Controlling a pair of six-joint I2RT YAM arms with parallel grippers.
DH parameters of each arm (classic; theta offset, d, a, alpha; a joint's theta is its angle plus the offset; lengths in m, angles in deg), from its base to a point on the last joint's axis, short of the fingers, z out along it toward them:
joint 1: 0 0.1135 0.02 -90
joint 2: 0 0 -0.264 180
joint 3: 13.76 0 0.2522 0
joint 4: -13.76 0 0.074 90
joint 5: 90 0 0 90
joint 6: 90 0.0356 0 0
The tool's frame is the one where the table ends.
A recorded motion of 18 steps. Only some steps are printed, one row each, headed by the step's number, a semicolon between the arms.
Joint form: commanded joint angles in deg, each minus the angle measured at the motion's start. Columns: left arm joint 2, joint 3, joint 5, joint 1, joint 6, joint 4; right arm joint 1, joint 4, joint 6, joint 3, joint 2, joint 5.
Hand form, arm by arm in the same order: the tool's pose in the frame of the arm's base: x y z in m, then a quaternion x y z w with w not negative. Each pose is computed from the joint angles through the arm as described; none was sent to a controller.
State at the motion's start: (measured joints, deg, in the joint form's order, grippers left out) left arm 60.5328 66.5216 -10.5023 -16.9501 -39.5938 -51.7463; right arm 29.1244 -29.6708 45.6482 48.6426 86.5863 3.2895
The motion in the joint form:
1: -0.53 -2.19 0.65 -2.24 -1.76 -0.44; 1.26 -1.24 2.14 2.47 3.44 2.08
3: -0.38 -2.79 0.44 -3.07 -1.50 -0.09; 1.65 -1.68 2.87 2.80 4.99 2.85
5: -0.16 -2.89 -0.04 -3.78 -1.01 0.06; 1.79 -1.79 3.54 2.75 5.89 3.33
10: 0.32 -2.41 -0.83 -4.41 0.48 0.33; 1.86 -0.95 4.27 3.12 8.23 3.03
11: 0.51 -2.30 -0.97 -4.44 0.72 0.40; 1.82 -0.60 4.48 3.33 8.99 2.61
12: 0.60 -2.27 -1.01 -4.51 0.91 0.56; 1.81 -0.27 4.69 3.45 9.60 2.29
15: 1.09 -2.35 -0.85 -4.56 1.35 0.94; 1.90 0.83 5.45 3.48 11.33 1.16
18: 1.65 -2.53 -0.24 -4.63 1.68 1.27; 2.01 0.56 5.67 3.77 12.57 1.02
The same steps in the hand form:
1: 0.1918 -0.0603 0.3396 -0.20899 0.90642 -0.11137 0.34975; 0.2485 0.1419 0.1676 0.15690 0.97090 0.07452 0.16488
3: 0.1919 -0.0633 0.3363 -0.20093 0.90937 -0.10986 0.34727; 0.2494 0.1441 0.1616 0.16051 0.97244 0.06180 0.15742
5: 0.1921 -0.0658 0.3353 -0.19276 0.91137 -0.10636 0.34777; 0.2494 0.1446 0.1572 0.16534 0.97286 0.05380 0.15268
10: 0.1937 -0.0682 0.3368 -0.17827 0.91293 -0.09927 0.35344; 0.2531 0.1474 0.1482 0.17028 0.97362 0.05046 0.14328
11: 0.1945 -0.0686 0.3368 -0.17652 0.91321 -0.09757 0.35408; 0.2547 0.1484 0.1456 0.17188 0.97378 0.05231 0.13957
12: 0.1949 -0.0690 0.3369 -0.17460 0.91323 -0.09735 0.35502; 0.2559 0.1493 0.1434 0.17335 0.97385 0.05376 0.13665
15: 0.1971 -0.0701 0.3353 -0.17016 0.91478 -0.09647 0.35344; 0.2578 0.1518 0.1356 0.17770 0.97422 0.05874 0.12600
18: 0.1993 -0.0717 0.3329 -0.16503 0.91740 -0.09830 0.34853; 0.2584 0.1530 0.1307 0.17833 0.97553 0.05303 0.11713

